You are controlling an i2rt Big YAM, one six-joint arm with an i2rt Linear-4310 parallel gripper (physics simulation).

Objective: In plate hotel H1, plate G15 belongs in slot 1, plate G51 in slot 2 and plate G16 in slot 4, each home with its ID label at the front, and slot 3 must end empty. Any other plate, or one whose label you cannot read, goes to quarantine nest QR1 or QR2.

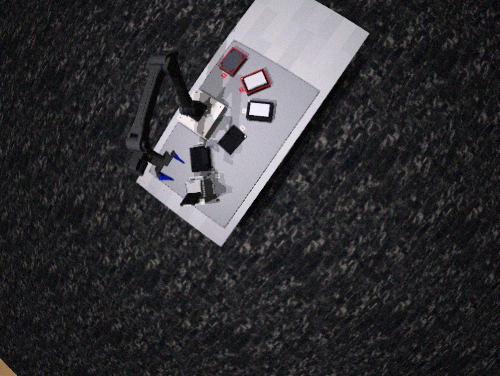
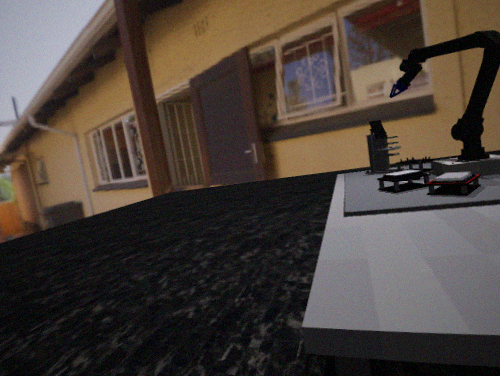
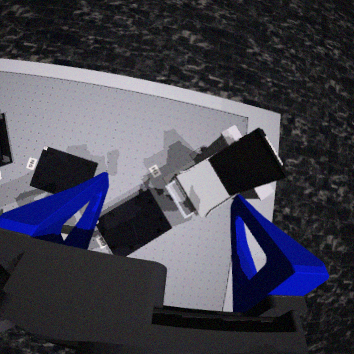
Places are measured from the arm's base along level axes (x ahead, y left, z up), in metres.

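Pixels of known places: gripper, fingertip midpoint: (image 1: 179, 171) (image 2: 391, 96) (image 3: 171, 189); arm's base, link origin: (image 1: 197, 111) (image 2: 473, 158).
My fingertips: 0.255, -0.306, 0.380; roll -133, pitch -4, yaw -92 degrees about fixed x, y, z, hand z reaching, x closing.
For each thing: its top centre in the pictures, then the offset to it from my fingertips, as dx, dy, dz. Level surfaces: height alone.
- slanted black panel, top centre: (image 3: 263, 157) (image 1: 186, 200) (image 2: 377, 120) +0.071, -0.141, -0.111
- second red-edged nest, top centre: (image 1: 232, 60) -0.253, +0.718, -0.395
- grey perforated mat, surface height: dz -0.440
- H1 tag, top centre: (image 3: 154, 170) +0.078, +0.006, -0.440
Plate hotel H1 (image 1: 209, 190) (image 2: 378, 152) (image 3: 202, 187) stands near the mat's end, a tall grey tower with thin shelves and a slanted black panel (image 1: 190, 199) (image 2: 377, 130) (image 3: 247, 162) at its top. Which slots hold plates cannot be told. A white-topped plate (image 1: 260, 110) (image 2: 401, 173) sits on a black nest. Another white-topped plate (image 1: 255, 80) (image 2: 453, 176) sits on a red-edged quarantine nest. The second red-edged nest (image 1: 233, 61) has a dark surface. Plate ID labels are unreadable. My gripper (image 1: 178, 170) (image 2: 392, 95) (image 3: 171, 189) is open and empty, high above the mat beside the hotel.
Two black nests, one near the hotel (image 1: 200, 158) (image 3: 134, 222) and one farther along (image 1: 232, 139) (image 3: 63, 171), lie on the grey perforated mat (image 1: 295, 95) (image 2: 360, 202) (image 3: 130, 107). The arm's pale base plate (image 1: 187, 117) stands at the table's edge. An H1 tag (image 3: 154, 171) lies beside the hotel.
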